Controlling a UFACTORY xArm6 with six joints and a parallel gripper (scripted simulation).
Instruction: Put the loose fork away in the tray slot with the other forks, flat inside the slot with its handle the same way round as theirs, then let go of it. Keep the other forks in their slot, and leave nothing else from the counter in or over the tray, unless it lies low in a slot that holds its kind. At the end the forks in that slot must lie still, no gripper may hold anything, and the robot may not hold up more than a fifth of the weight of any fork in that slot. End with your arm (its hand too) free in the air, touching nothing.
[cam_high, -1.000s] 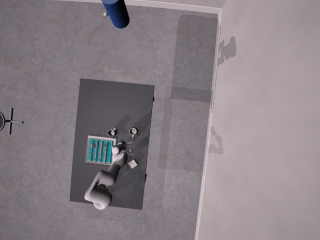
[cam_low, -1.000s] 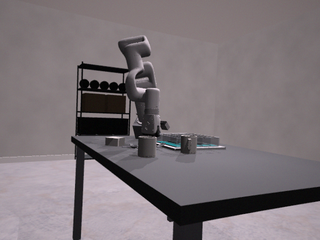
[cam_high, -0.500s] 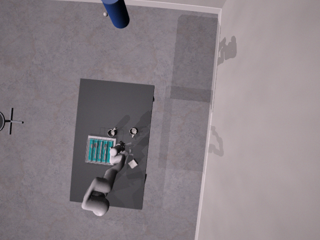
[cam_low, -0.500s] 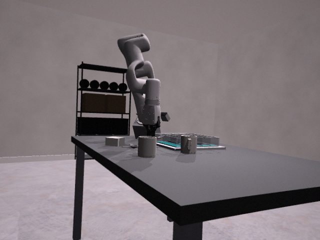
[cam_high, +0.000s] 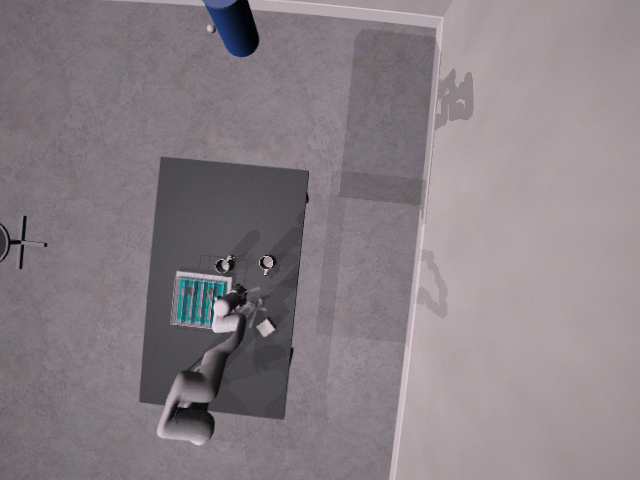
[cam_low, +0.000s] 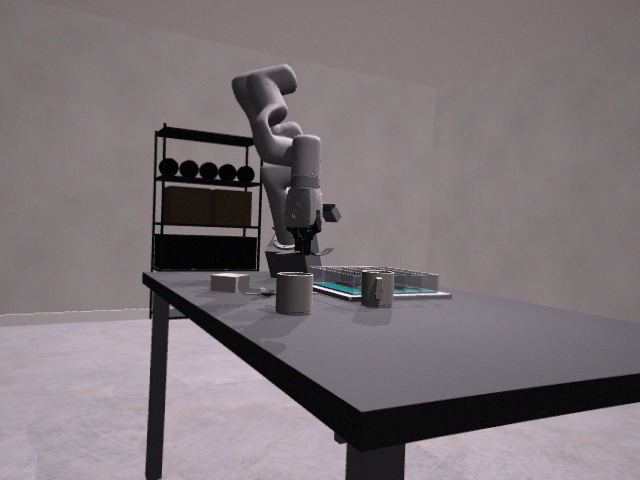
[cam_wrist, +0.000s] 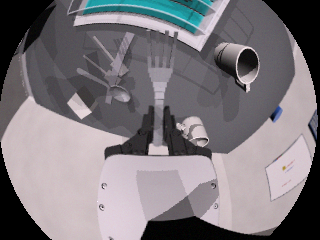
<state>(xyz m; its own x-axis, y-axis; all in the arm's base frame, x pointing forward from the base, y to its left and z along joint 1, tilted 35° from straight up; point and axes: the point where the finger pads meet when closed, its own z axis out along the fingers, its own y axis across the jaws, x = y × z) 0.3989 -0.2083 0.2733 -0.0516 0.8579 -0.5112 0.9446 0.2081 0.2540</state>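
Now: hand 31 cm to the right of the tray, 9 cm above it and 3 cm past it. From my hand the other things lie so: small white box 25 cm behind, 12 cm below, 5 cm to the right.
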